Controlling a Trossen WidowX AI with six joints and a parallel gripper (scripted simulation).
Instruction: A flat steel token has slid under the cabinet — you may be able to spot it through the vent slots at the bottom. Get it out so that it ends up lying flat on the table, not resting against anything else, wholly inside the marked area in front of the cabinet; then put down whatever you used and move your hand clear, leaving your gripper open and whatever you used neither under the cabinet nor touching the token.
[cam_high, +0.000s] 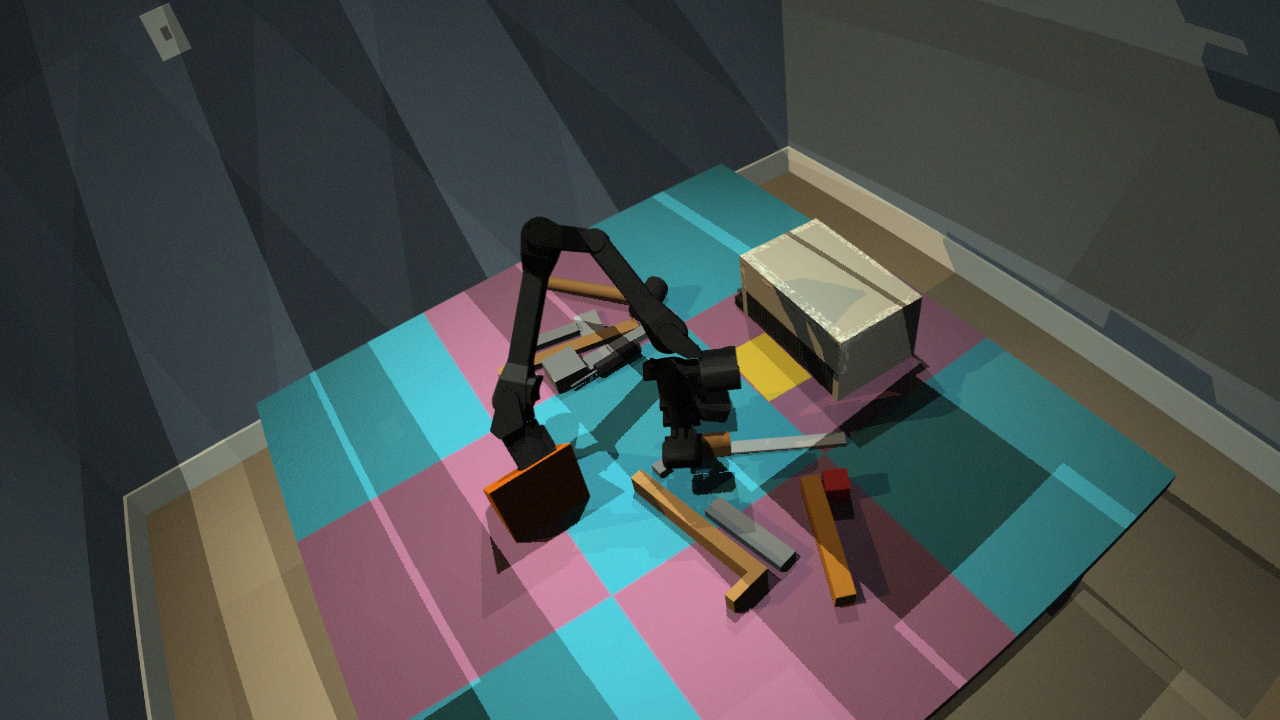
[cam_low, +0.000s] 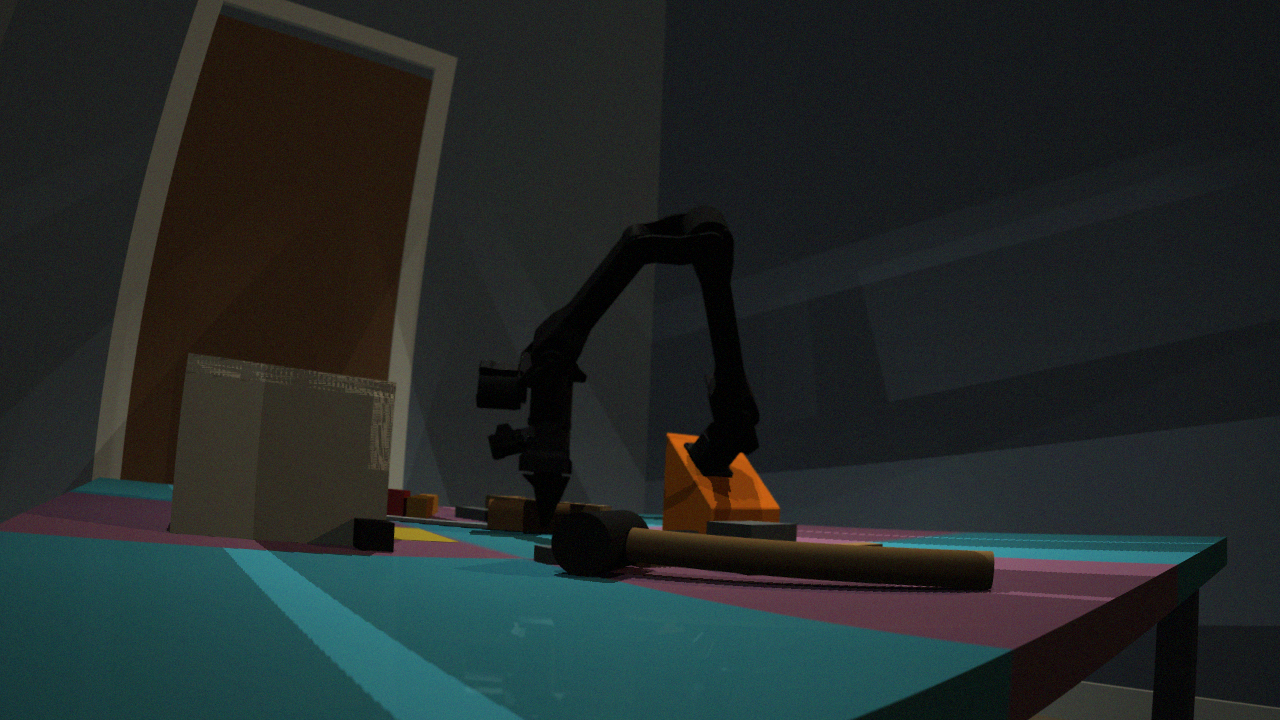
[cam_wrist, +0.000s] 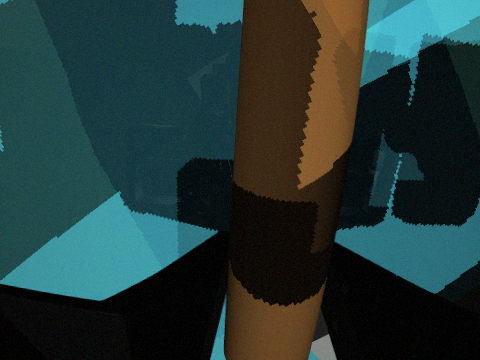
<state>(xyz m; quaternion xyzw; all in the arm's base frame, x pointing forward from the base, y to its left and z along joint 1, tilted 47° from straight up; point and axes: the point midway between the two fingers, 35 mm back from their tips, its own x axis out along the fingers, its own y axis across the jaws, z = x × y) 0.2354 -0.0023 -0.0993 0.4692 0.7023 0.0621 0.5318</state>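
Right now my gripper tip is 6 cm past the small grey cube. The rest, counted from my gripper tip: grey bar: 3 cm behind, 20 cm to the right; screwdriver: 1 cm behind, 27 cm to the left; red cube: 13 cm ahead, 23 cm to the right, 1 cm above.
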